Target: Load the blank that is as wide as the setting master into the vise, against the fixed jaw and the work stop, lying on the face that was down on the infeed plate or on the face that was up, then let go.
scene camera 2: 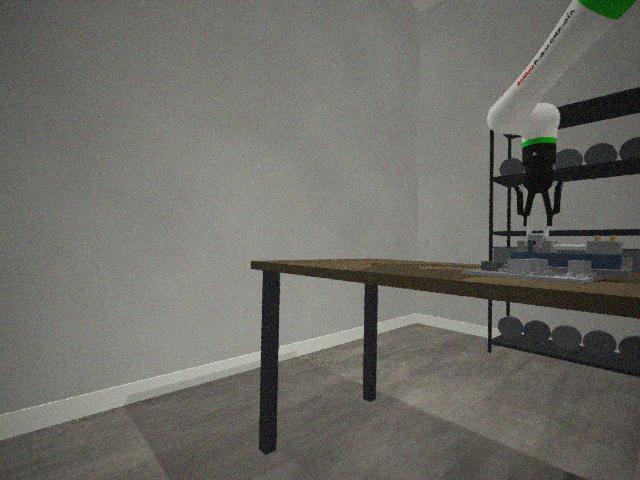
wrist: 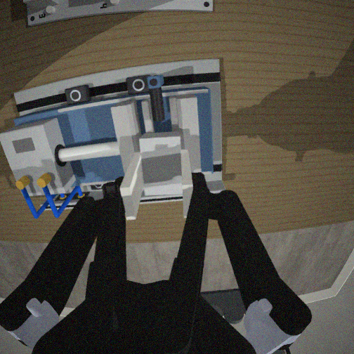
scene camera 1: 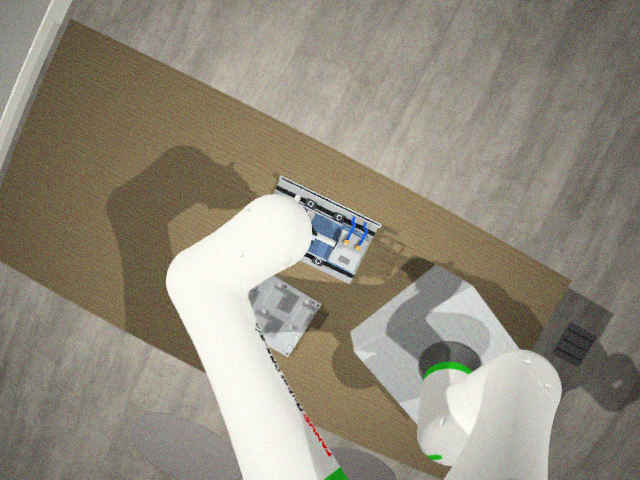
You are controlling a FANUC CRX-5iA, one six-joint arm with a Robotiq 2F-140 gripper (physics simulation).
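Frame: origin at the arm's base, x up, y right, z ahead, level; millimetres.
Seen in the pictures: gripper, between the fingertips: [scene camera 2: 537, 237]; arm's base, origin of its link: [scene camera 1: 449, 366].
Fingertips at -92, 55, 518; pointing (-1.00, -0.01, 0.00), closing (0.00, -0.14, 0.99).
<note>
Pixels of each thing's top centre, then the offset from my fingertips to it, as dx, dy, dz. "spot": a spot on its surface instead. Level surfaces: height alone.
- vise, centre of its top: [scene camera 1: 315, 233] [scene camera 2: 563, 240] -10, +5, -69
- infeed plate, a spot on its surface: [scene camera 2: 558, 276] spot: -101, -302, -166
- wooden table, height of its surface: dx -109
The gripper [scene camera 2: 537, 229] [wrist: 159, 186] points down over the vise [scene camera 1: 326, 225] [scene camera 2: 568, 259] [wrist: 95, 125], its pale fingertips shut on a light grey block, the blank [wrist: 160, 169]. In the wrist view the blank sits between the moving jaw [wrist: 125, 117], on the rod side, and the fixed jaw [wrist: 189, 117], its top above them. The work stop [wrist: 156, 82], a blue clamp with a dark rod, stands at the blank's far end. Its contact with the blank, and the blank's underside, are hidden. The arm hides the gripper in scene camera 1.
The infeed plate [scene camera 1: 286, 345] [scene camera 2: 558, 276] [wrist: 185, 6], with grey blocks, lies beside the vise. I cannot tell which is the setting master. The vise's grey housing [wrist: 35, 150] bears yellow fittings and blue hoses. A white robot pedestal [scene camera 1: 377, 330] stands on the wooden table [scene camera 1: 129, 103].
</note>
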